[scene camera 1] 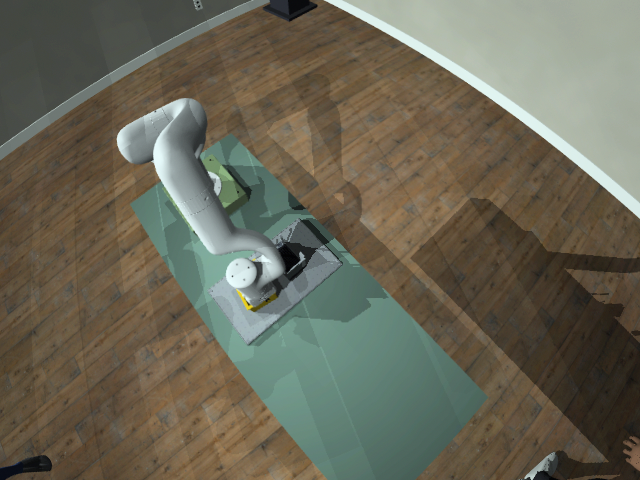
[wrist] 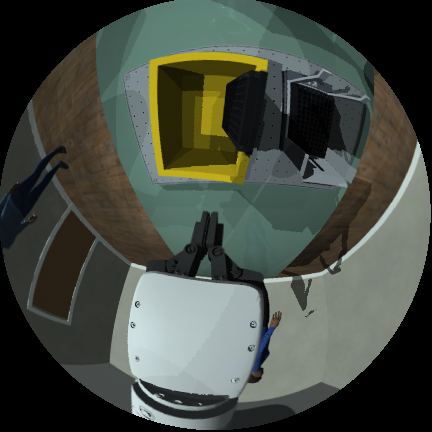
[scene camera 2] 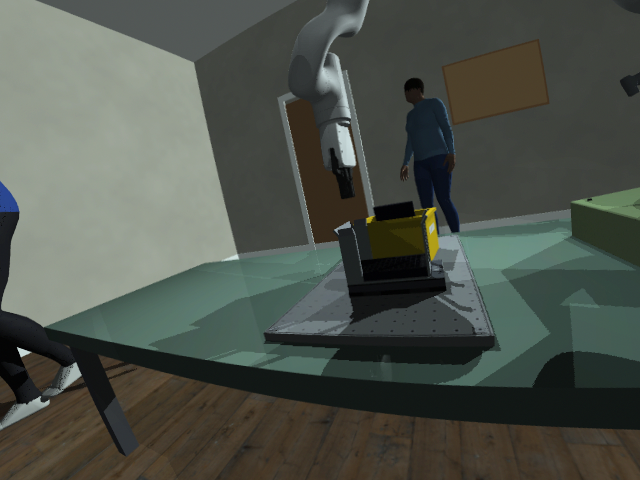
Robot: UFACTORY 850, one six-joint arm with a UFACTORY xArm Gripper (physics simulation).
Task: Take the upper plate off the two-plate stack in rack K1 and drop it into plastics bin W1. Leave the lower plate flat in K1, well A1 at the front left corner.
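Observation:
The plastics bin W1 [scene camera 1: 251,308] [scene camera 2: 398,242] [wrist: 155,120] is yellow and open at the top. A black plate [scene camera 2: 394,211] [wrist: 243,112] stands tilted at the bin's side nearest the rack, partly inside, with its upper part sticking out above the rim. Another black plate [scene camera 2: 395,266] [wrist: 311,120] lies apparently flat in rack K1 [scene camera 2: 351,255] between grey corner guides; its well A1 is too small to make out. My gripper [scene camera 2: 347,196] [wrist: 210,219] is shut and empty, above the bin and apart from both plates. In scene camera 1 the arm hides the fingers and much of the bin.
Bin and rack stand side by side on a grey perforated board [scene camera 1: 249,330] [scene camera 2: 413,322] [wrist: 135,105] on the green table [scene camera 1: 361,372]. The rack's guides rise beside its plate. The arm's light green base block [scene camera 1: 235,196] [scene camera 2: 604,224] stands on the table. A person [scene camera 2: 429,129] stands beyond the table.

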